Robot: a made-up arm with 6 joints.
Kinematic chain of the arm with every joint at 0, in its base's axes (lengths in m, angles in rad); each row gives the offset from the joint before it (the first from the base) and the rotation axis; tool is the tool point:
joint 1: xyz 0 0 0.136 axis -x
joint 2: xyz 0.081 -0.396 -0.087 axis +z
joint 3: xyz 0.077 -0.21 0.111 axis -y
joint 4: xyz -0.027 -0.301 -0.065 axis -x
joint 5: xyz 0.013 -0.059 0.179 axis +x
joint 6: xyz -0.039 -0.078 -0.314 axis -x
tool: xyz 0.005 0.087 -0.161
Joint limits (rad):
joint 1: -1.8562..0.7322
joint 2: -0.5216..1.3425
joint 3: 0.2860..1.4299
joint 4: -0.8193..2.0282
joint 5: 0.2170..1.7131
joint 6: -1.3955..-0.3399
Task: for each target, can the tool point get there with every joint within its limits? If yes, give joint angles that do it. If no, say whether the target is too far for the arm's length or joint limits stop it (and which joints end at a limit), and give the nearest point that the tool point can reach.
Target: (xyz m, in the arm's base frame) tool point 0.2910 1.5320 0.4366
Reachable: no: joint limits stop it (at a limit: joint 1, joint 2, joint 3, joint 5, joint 6) | nearest point 0.5117 0.5597 -0.0257 | short by 1.099 m
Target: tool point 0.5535 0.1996 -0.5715
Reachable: yes | joints -1.5377 0.7698 0.3926 1.7179 0.5730 -1.2013
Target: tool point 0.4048 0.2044 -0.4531
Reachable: yes | joints -1.4517 0.5873 0.4822 1.2203 1.0672 -0.8741
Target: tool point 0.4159 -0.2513 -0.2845
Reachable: yes | joints -0.8394 0.6180 1.1526 0.5165 0.8494 -0.8542
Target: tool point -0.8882 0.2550 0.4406
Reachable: no: joint limits stop it (at a limit: joint 1, joint 2, joint 5, joint 6) | nearest point -0.3614 -0.3306 0.6329 | short by 0.811 m
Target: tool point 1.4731 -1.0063 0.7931
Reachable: no: too far | nearest point 0.7756 -0.6687 0.5727 | short by 0.806 m
